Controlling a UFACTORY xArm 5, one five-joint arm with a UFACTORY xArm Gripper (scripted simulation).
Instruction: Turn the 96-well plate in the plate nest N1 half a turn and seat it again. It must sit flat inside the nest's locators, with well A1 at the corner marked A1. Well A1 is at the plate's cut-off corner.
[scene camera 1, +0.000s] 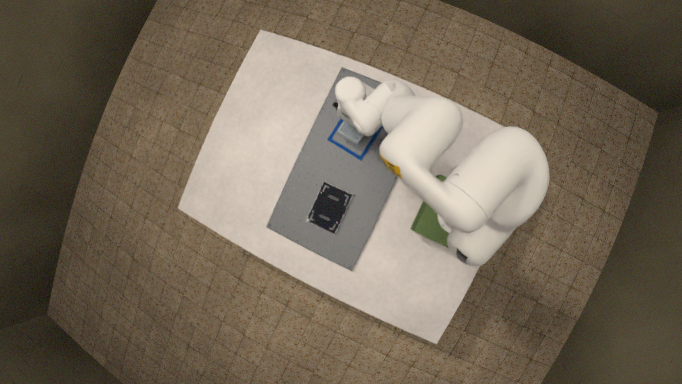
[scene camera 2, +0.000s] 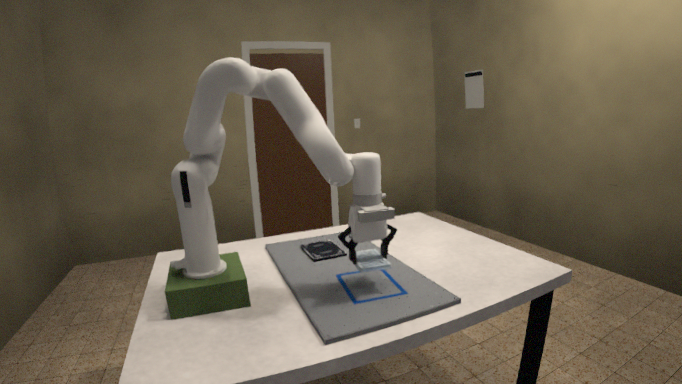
Labels:
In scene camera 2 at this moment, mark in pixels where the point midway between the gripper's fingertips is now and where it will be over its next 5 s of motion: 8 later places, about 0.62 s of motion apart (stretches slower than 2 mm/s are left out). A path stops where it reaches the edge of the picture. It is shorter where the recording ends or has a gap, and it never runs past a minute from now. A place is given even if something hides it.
My gripper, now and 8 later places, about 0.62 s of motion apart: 368, 260; 368, 255; 361, 251; 352, 244; 343, 239; 334, 234; 327, 229; 321, 225; 321, 230

